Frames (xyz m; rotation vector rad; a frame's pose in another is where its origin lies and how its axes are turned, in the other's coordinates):
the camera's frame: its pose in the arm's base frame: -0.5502 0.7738 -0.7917 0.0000 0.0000 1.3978
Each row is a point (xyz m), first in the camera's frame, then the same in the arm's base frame.
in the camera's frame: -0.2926 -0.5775 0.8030
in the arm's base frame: -0.0317 0.3862 0.0113
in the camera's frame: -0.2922 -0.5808 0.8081
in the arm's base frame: -0.0284 0.3860 0.0164
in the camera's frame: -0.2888 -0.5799 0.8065
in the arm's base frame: -0.0287 0.3895 0.0148
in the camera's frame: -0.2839 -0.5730 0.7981
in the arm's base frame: -0.0346 0.3955 0.0064
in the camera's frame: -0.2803 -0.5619 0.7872
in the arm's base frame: -0.0449 0.4010 -0.0045
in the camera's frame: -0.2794 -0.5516 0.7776
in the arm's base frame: -0.0549 0.4036 -0.0141
